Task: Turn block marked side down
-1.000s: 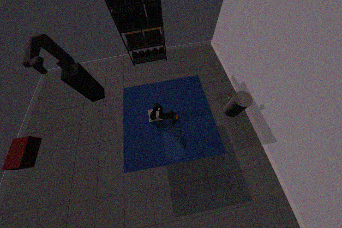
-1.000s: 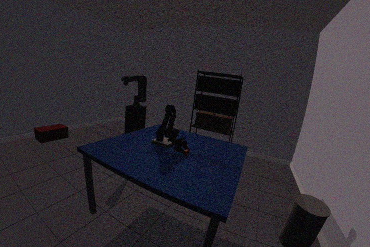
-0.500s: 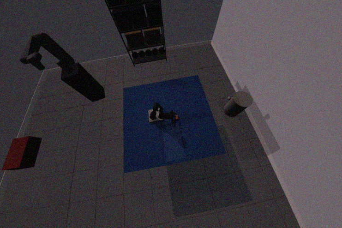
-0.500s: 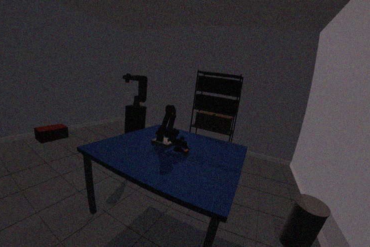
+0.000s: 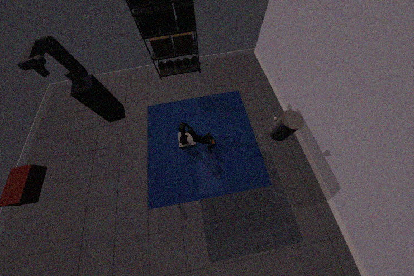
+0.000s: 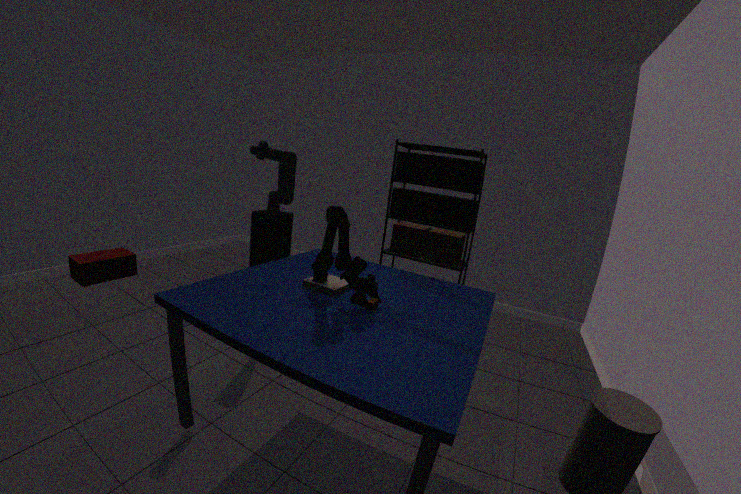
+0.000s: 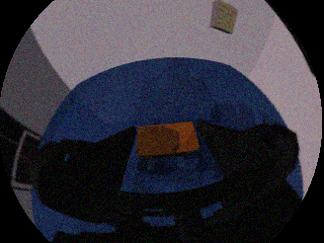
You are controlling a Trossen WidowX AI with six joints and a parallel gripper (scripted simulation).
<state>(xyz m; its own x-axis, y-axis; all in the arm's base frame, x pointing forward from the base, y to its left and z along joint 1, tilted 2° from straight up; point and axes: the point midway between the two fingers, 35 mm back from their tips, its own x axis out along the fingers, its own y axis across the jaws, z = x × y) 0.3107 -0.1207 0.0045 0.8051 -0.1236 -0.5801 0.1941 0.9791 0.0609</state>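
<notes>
The small orange block lies 30 mm behind my gripper tip and 10 mm to the left of it.
</notes>
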